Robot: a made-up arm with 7 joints. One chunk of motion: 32 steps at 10 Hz.
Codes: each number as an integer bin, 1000 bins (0 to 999) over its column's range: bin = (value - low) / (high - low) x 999, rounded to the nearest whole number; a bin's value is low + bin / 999 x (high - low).
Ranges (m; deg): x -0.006..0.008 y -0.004..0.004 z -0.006..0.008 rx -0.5..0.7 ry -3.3..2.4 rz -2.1..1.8
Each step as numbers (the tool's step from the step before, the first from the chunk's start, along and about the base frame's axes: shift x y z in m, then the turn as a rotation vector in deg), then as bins.
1 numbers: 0.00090 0.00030 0.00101 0.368 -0.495 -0.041
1 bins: 492 537 500 723 492 527
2 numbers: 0.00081 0.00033 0.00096 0.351 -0.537 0.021
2 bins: 486 541 497 708 484 543
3 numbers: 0.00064 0.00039 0.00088 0.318 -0.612 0.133
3 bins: 474 548 491 681 471 572
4 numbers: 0.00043 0.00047 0.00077 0.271 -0.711 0.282
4 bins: 459 558 483 642 454 610
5 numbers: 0.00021 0.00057 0.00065 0.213 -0.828 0.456
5 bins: 443 571 475 594 433 655
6 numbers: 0.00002 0.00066 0.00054 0.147 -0.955 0.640
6 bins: 430 582 467 539 411 702
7 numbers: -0.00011 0.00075 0.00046 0.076 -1.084 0.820
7 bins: 420 593 461 480 388 748
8 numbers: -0.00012 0.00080 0.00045 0.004 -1.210 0.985
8 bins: 420 599 460 420 366 790
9 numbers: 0.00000 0.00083 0.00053 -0.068 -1.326 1.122
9 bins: 428 603 466 360 346 825
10 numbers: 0.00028 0.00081 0.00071 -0.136 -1.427 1.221
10 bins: 448 601 479 303 328 851
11 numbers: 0.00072 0.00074 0.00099 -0.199 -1.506 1.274
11 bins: 480 592 499 251 314 864
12 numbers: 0.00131 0.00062 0.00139 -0.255 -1.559 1.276
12 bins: 522 577 527 204 305 865
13 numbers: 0.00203 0.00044 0.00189 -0.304 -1.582 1.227
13 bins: 573 554 563 163 301 852
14 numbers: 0.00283 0.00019 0.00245 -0.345 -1.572 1.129
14 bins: 630 523 603 129 303 827
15 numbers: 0.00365 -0.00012 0.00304 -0.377 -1.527 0.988
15 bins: 689 485 645 102 311 791
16 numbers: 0.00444 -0.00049 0.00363 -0.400 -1.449 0.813
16 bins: 745 438 687 83 324 746
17 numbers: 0.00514 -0.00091 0.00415 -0.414 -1.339 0.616
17 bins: 795 386 724 72 344 696
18 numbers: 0.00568 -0.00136 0.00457 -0.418 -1.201 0.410
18 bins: 833 330 754 68 368 643
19 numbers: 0.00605 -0.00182 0.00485 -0.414 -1.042 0.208
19 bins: 860 272 774 72 396 591
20 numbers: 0.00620 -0.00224 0.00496 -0.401 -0.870 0.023
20 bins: 871 220 782 82 426 544
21 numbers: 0.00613 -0.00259 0.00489 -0.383 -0.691 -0.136
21 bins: 866 176 777 97 457 503
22 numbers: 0.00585 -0.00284 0.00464 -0.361 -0.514 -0.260
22 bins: 846 145 759 116 488 471
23 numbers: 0.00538 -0.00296 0.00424 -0.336 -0.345 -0.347
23 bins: 812 130 731 137 518 449
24 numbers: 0.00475 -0.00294 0.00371 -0.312 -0.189 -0.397
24 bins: 767 132 693 157 545 436
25 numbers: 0.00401 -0.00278 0.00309 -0.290 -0.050 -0.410
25 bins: 714 152 649 175 570 433
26 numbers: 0.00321 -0.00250 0.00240 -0.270 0.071 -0.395
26 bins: 657 187 599 191 591 437
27 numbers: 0.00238 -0.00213 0.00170 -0.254 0.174 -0.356
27 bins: 598 234 549 205 609 447
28 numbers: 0.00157 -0.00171 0.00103 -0.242 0.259 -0.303
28 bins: 540 286 502 215 624 460
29 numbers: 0.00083 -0.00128 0.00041 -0.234 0.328 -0.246
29 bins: 487 340 457 221 636 475
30 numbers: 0.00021 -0.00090 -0.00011 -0.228 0.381 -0.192
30 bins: 443 387 420 226 645 489
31 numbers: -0.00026 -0.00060 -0.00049 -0.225 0.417 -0.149
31 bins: 410 425 393 229 651 500
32 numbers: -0.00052 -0.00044 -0.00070 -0.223 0.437 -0.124
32 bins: 391 445 378 231 655 506
